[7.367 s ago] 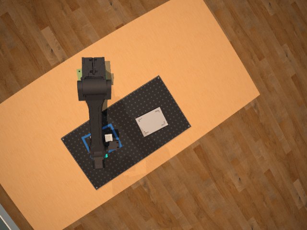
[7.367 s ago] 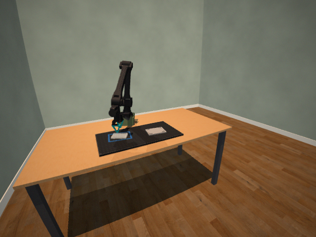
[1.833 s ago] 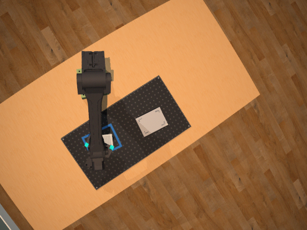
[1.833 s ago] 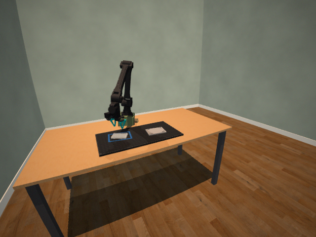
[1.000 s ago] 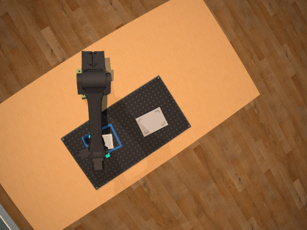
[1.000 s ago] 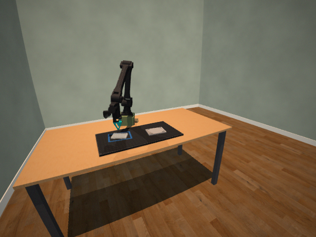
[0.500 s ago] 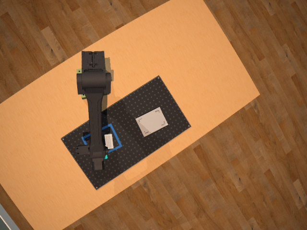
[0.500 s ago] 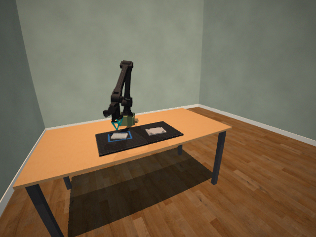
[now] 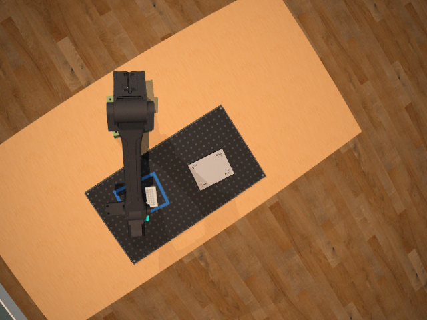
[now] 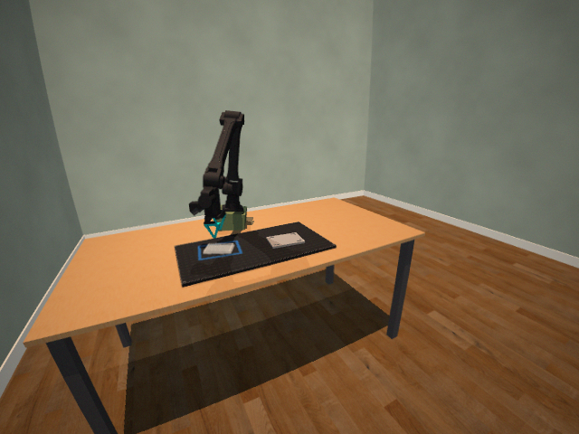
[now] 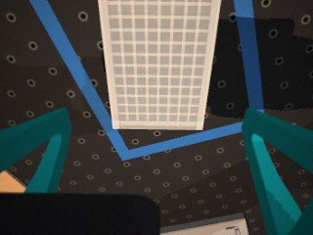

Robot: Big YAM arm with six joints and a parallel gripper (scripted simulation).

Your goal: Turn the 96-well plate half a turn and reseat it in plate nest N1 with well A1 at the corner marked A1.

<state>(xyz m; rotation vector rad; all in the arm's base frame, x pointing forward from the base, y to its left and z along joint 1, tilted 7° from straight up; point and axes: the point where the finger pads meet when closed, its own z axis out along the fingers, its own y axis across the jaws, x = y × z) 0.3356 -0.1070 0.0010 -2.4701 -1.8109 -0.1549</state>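
Now: hand 9 cm above the 96-well plate. From my hand the other things lie so: plate nest N1 (32 cm to the left, 9 cm below, 1 cm ahead).
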